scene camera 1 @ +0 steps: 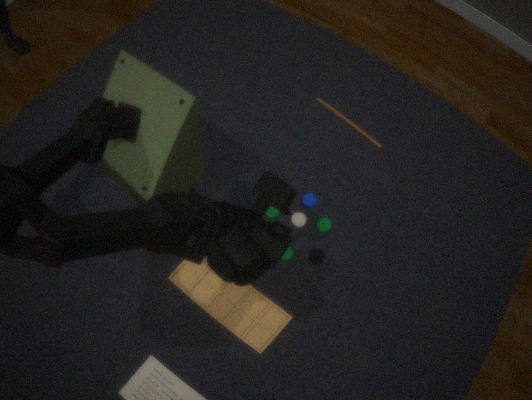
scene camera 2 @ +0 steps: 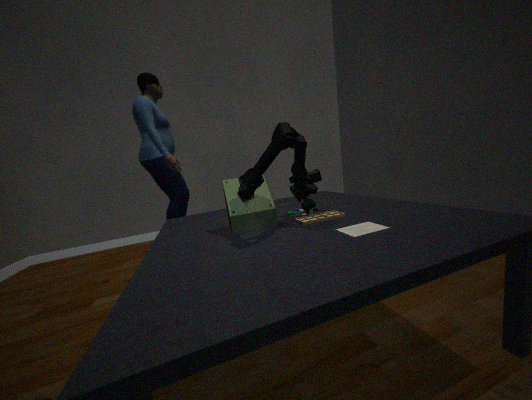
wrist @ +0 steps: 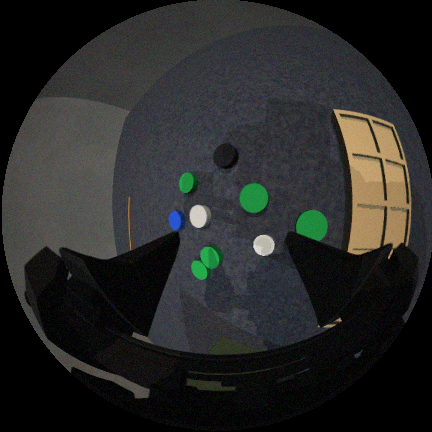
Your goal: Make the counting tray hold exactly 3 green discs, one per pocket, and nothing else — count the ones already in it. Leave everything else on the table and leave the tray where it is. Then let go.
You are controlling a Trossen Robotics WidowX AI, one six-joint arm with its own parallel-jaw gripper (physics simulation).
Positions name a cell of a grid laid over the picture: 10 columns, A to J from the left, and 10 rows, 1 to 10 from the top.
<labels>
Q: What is the gripper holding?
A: Nothing.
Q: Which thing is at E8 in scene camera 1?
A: A tan counting tray.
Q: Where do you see a white card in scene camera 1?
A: C10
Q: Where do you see a tan counting tray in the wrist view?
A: At I5
</labels>
